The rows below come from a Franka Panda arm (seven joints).
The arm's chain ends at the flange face. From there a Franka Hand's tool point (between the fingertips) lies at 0.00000 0.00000 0.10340 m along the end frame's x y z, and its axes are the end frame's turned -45 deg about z.
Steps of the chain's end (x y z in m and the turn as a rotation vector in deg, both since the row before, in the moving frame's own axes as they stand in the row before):
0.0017, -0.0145, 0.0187, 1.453, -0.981, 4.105
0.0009, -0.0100, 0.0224, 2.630, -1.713, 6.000
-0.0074, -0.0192, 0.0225, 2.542, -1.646, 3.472
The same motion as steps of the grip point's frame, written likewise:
0.0122, -0.0121, 0.0187, 1.721, 0.334, 4.105
0.0092, -0.0119, 0.0222, 3.071, 0.648, 6.000
0.0096, -0.0241, 0.0224, 2.961, 0.634, 3.472

